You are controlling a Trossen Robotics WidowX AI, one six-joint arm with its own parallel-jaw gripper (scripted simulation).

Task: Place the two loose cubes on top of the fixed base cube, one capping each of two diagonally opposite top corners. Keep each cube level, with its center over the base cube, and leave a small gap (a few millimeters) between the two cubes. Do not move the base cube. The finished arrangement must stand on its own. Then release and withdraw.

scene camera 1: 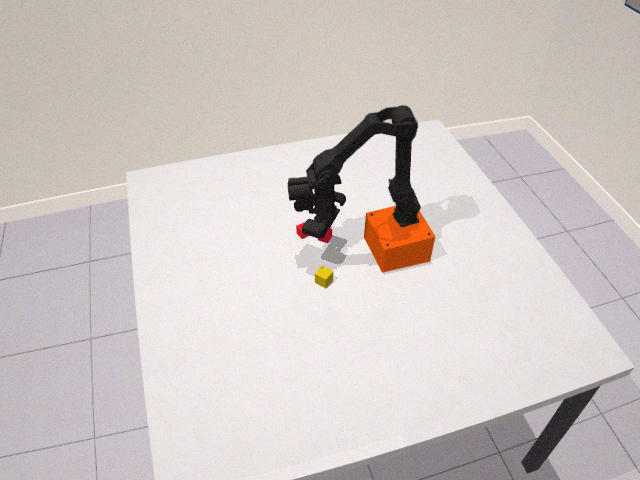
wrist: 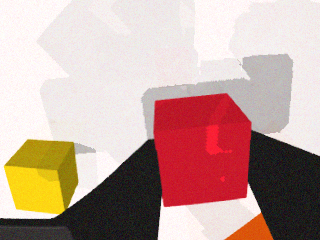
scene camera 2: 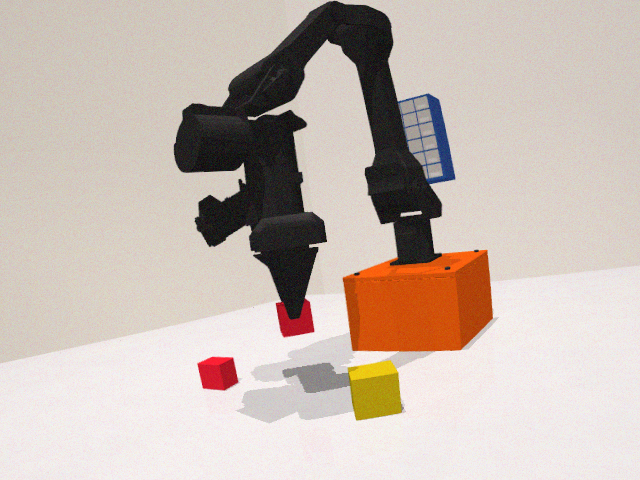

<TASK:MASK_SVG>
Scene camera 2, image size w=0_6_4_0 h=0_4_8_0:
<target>my gripper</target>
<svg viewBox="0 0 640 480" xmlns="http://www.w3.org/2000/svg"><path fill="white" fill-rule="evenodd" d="M254 168L245 173L246 185L242 183L242 179L238 179L240 188L234 195L225 198L223 201L217 200L212 195L208 195L200 200L198 207L199 217L195 218L196 230L202 233L209 247L216 247L235 231L245 225L250 225L250 249L255 251L255 253L261 252L261 254L253 256L269 268L289 318L298 319L301 315L310 276L319 249L318 247L309 248L309 245L327 242L324 220L313 212L304 212L300 186L303 182L302 172L298 172L297 165L278 164Z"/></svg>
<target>red cube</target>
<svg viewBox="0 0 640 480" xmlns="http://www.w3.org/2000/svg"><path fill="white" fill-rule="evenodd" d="M306 298L304 299L301 315L298 319L289 318L284 302L276 303L280 332L283 337L315 332L310 302Z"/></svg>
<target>yellow cube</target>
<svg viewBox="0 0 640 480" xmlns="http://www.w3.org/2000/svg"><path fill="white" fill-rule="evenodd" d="M390 360L347 368L356 420L402 413L399 372Z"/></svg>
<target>red cube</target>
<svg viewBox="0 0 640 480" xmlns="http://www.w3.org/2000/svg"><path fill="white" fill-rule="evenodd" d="M198 363L203 388L224 391L238 383L233 357L211 357Z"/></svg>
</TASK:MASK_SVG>
